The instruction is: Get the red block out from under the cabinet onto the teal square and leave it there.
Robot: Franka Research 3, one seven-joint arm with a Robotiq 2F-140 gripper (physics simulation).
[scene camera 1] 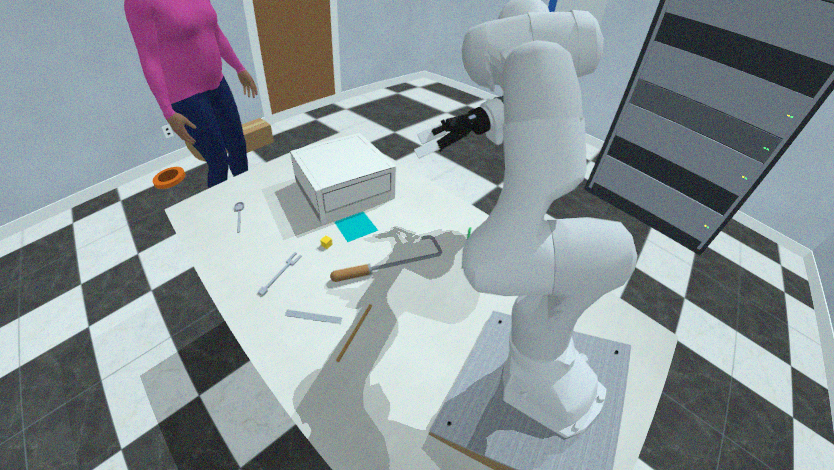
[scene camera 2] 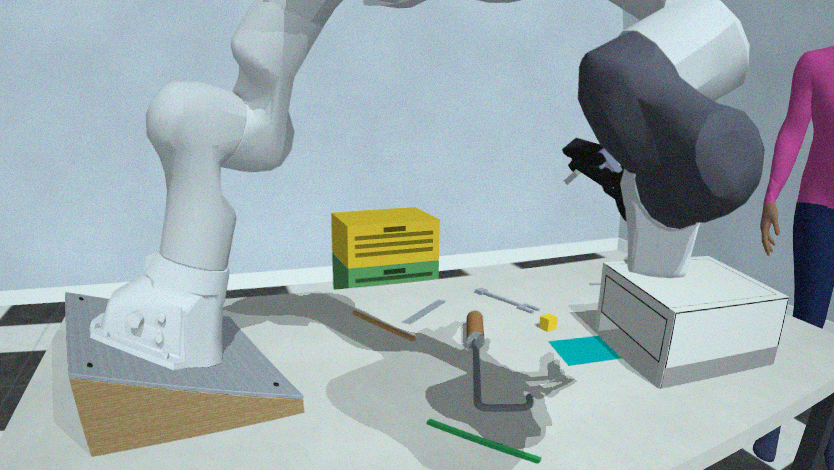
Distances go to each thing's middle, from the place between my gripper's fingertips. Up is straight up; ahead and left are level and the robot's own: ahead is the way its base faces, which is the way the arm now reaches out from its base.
Right now the teal square (scene camera 2: 576, 351) is 280 mm below my hand, 160 mm to the left of it and 80 mm ahead of it.
